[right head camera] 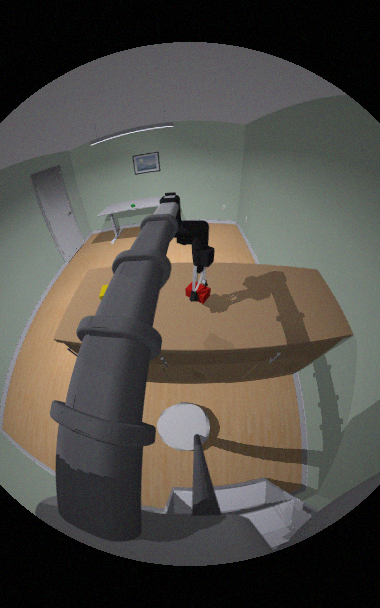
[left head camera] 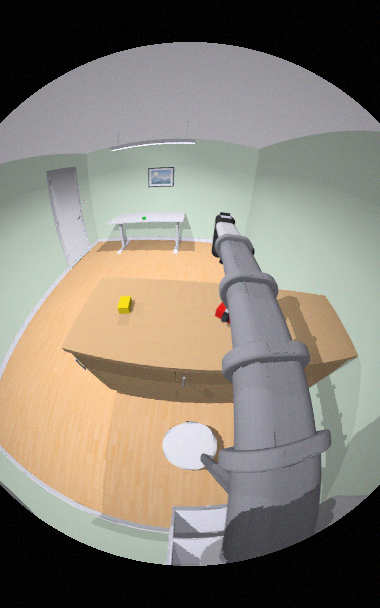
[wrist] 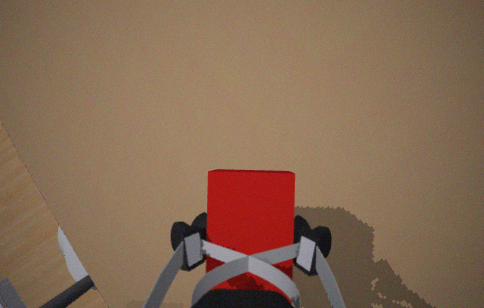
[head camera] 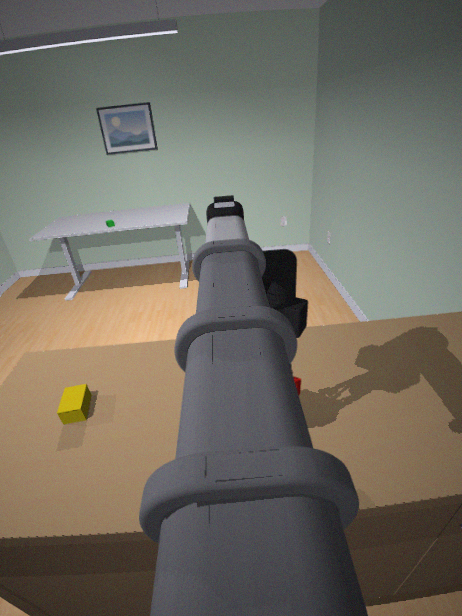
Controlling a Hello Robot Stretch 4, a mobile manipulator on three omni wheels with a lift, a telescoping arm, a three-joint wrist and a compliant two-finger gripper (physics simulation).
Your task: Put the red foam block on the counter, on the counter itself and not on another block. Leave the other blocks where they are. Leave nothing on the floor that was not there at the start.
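Frame: origin at the robot's base, x ahead, y left, z up, level; millimetres.
Where they show: gripper, fingertip midpoint: point(right head camera: 198, 294) point(left head camera: 227, 315) point(wrist: 250, 232); robot's base, origin of the base link: point(right head camera: 184, 425) point(left head camera: 188, 444).
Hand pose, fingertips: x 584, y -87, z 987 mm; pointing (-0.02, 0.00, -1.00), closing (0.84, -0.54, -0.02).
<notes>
Things, the pixels of their top centre, and the offset from my fingertips. Level surfaces: height alone.
- red foam block, middle of its top: point(wrist: 249, 237) point(head camera: 276, 381) point(right head camera: 197, 287) point(left head camera: 228, 309) dy +4, dx +3, dz +39 mm
- counter, its level: dz -104 mm
- yellow block, middle of its top: point(head camera: 72, 397) point(left head camera: 123, 301) point(right head camera: 104, 289) dy +529, dx +92, dz -59 mm
- white table, its level: dz -294 mm
My gripper point(right head camera: 199, 290) point(wrist: 250, 232) is shut on the red foam block point(head camera: 297, 385) point(left head camera: 220, 311) point(right head camera: 205, 294) point(wrist: 250, 195), with a fingertip on each side of it. The block is over the counter point(head camera: 125, 475) point(left head camera: 165, 340) point(right head camera: 240, 330) point(wrist: 250, 100), apart from its edges. The shadow beside it is offset, and the block looks held above the top; the exact gap cannot be told. The arm hides most of the block in the head view and part of it in the left head view. The yellow block point(head camera: 75, 402) point(left head camera: 124, 304) point(right head camera: 103, 291) sits on the counter's left part.
A green block point(head camera: 110, 223) point(left head camera: 144, 218) point(right head camera: 133, 205) lies on the white table point(head camera: 155, 216) point(left head camera: 167, 218) by the far wall. A white round disc point(left head camera: 187, 445) point(right head camera: 180, 425) is low in front of the counter. A compartmented tray point(left head camera: 197, 535) shows near the robot.
</notes>
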